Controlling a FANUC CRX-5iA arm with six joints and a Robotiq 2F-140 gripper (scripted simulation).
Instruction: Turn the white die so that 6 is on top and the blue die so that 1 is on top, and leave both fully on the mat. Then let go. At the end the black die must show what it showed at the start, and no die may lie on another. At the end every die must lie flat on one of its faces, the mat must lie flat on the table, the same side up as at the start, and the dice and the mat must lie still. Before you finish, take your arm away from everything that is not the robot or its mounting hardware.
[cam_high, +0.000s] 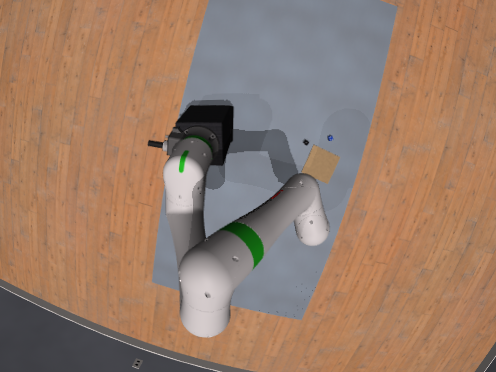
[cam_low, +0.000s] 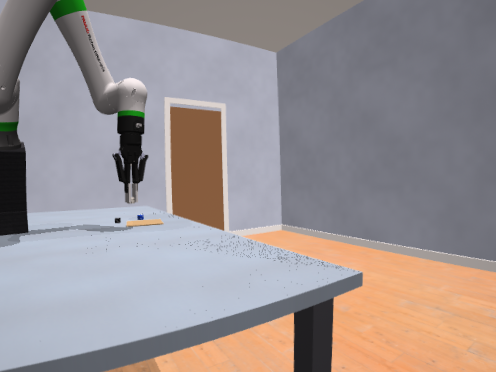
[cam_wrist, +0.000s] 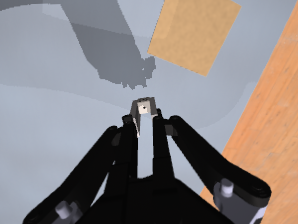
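My hand is 3 cm above the white die. Also, from my hand: blue die 9 cm ahead, 27 cm to the left, 12 cm below; black die 2 cm behind, 22 cm to the left, 12 cm below; tan mat 8 cm ahead, 14 cm to the left, 13 cm below.
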